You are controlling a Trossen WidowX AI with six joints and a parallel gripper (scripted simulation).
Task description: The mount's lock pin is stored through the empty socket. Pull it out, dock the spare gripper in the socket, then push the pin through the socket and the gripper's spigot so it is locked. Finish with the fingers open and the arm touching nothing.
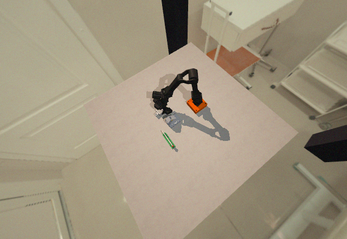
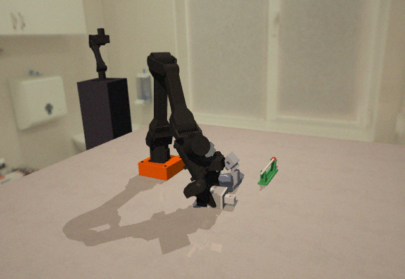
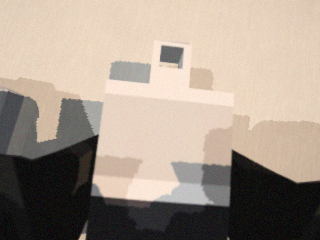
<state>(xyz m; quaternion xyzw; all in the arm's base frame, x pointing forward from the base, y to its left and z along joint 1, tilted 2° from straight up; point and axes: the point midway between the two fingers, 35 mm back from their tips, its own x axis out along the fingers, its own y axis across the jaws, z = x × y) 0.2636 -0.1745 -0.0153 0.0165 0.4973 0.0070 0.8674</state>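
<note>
The grey mount is 1 cm behind my gripper tip, 14 cm to the left of it and 5 cm above it. From my gripper tip the other things lie so: spare gripper: 2 cm above; green stand: 11 cm ahead, 23 cm to the left, 2 cm above.
</note>
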